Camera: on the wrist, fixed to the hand. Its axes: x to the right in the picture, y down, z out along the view.
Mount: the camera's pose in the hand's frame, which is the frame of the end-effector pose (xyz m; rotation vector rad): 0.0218 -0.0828 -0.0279 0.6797 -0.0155 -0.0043
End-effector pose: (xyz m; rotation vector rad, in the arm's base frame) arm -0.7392 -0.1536 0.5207 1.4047 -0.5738 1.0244
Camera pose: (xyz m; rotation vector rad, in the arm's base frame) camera -0.6655 -0.1105 0.4921 2.0018 -0.2301 1.2698
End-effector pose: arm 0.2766 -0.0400 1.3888 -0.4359 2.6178 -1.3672
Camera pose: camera 0.2636 -0.0702 1.4726 -0.3390 1.9523 -2.0973
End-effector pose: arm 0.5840 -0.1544 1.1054 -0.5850 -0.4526 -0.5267
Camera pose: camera 0.5598 -0.2378 1.1292 0.0647 -0.6090 -0.3403
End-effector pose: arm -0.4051 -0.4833 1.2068 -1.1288 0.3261 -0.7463
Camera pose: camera -0.4366 -0.5361 1.2726 -0.4915 0.0416 -0.7702
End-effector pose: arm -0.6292 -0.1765 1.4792 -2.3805 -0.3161 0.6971
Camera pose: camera -0.5998 -0.1183 1.5413 -1.7275 -0.0678 0.6860
